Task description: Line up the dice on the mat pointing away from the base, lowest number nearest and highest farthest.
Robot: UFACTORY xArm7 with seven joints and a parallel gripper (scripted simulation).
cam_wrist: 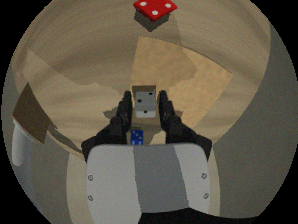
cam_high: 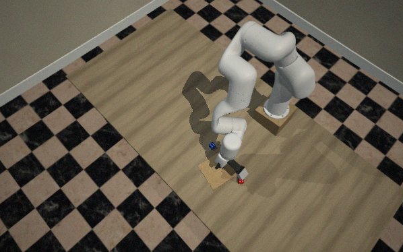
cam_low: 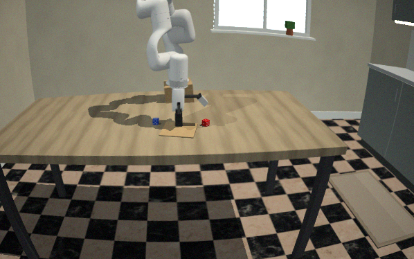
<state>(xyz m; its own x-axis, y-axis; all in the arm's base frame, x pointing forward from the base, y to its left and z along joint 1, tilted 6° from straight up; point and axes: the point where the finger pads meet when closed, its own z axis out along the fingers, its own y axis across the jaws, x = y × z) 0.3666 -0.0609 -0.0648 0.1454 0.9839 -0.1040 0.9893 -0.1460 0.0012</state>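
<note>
The white die lies 1 cm below my hand. Round my hand: blue die (3 cm behind, 10 cm to the right, 1 cm below); red die (2 cm ahead, 11 cm to the left, 1 cm below); tan mat (5 cm ahead, 1 cm to the right, 2 cm below).
</note>
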